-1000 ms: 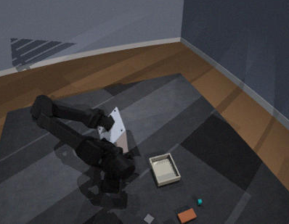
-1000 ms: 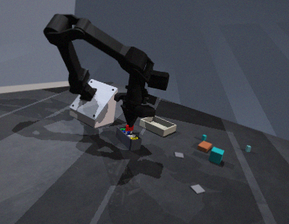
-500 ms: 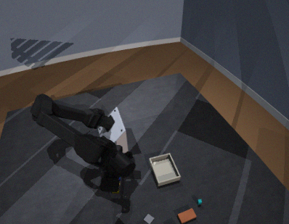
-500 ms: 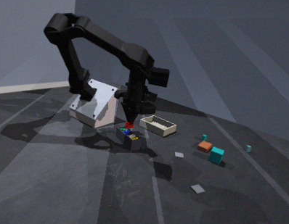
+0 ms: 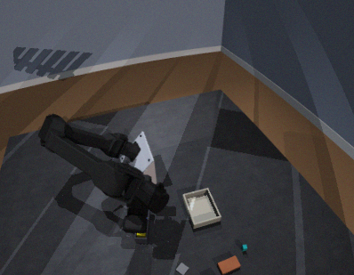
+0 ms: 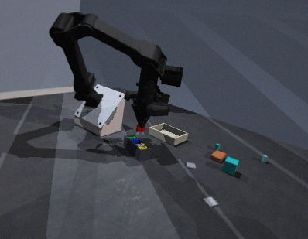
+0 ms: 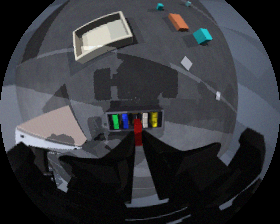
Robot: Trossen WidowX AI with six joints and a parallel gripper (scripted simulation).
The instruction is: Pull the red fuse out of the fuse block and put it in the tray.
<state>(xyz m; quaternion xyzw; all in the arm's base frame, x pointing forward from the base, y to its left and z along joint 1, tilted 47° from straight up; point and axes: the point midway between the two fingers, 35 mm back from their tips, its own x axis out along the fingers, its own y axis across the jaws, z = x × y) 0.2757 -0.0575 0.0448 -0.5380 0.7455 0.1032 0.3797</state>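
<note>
Right now my gripper tip is 210 mm to the right of the beige tray, 90 mm above it and 20 mm short of it. Round my gripper tip: teal cube 300 mm ahead, 120 mm to the left, 80 mm below; then orange block 240 mm ahead, 180 mm to the left, 90 mm below; then red fuse 10 mm below.
</note>
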